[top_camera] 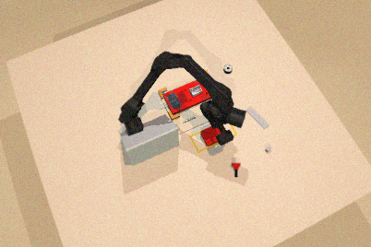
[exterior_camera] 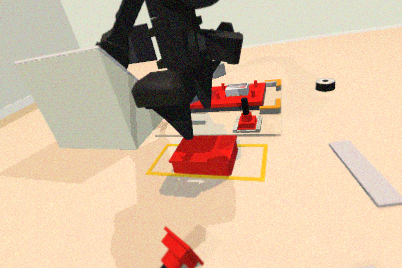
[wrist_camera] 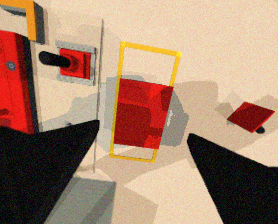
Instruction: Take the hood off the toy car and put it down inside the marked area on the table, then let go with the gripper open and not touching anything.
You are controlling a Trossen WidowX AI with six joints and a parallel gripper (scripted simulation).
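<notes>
Now: gripper tip 60 mm above the red hood. Also, from my gripper tip: small grey piece (190 mm ahead, 140 mm to the right, 60 mm below); then grey strip (210 mm ahead, 70 mm below, 10 mm to the left).
</notes>
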